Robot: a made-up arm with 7 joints.
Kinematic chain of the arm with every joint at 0, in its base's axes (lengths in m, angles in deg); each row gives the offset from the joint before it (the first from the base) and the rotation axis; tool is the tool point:
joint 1: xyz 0 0 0.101 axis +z
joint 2: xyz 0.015 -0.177 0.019 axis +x
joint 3: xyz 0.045 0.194 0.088 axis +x
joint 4: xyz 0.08 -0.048 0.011 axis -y
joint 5: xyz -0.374 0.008 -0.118 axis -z
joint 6: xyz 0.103 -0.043 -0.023 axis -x
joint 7: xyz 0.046 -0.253 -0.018 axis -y
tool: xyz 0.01 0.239 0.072
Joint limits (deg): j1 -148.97..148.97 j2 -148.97..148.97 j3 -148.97..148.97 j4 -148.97..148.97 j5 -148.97..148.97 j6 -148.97..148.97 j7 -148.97..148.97
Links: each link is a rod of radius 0.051 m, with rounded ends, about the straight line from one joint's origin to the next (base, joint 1, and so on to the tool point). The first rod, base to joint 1, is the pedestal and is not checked.
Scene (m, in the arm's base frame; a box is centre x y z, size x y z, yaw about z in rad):
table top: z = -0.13
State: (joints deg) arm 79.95 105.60 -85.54 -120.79 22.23 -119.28 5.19
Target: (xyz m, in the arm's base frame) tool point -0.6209 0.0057 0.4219
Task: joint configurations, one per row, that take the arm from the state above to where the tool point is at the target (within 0.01 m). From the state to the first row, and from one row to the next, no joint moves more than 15 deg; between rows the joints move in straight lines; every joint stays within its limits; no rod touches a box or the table.
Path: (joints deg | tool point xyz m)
1: 65.75 105.87 -85.54 -115.96 24.27 -119.67 5.63 | 0.5844 -0.1579 0.5323
2: 51.55 106.14 -85.54 -111.13 26.30 -120.06 6.07 | 0.5160 -0.3193 0.5295
3: 37.36 106.40 -85.54 -106.30 28.34 -120.44 6.52 | 0.4041 -0.4547 0.5250
4: 23.16 106.67 -85.54 -101.47 30.38 -120.83 6.96 | 0.2578 -0.5530 0.5186
5: 8.96 106.94 -85.54 -96.64 32.41 -121.22 7.40 | 0.0890 -0.6055 0.5104
6: -5.24 107.21 -85.54 -91.81 34.45 -121.61 7.84 | -0.0880 -0.6075 0.5003
7: -19.44 107.48 -85.54 -86.98 36.49 -122.00 8.29 | -0.2583 -0.5590 0.4883
8: -33.63 107.75 -85.54 -82.15 38.52 -122.39 8.73 | -0.4077 -0.4638 0.4745
9: -47.83 108.01 -85.54 -77.32 40.56 -122.77 9.17 | -0.5237 -0.3300 0.4588
10: -62.03 108.28 -85.54 -72.48 42.60 -123.16 9.61 | -0.5968 -0.1689 0.4412
11: -76.23 108.55 -85.54 -67.65 44.63 -123.55 10.06 | -0.6209 0.0057 0.4219

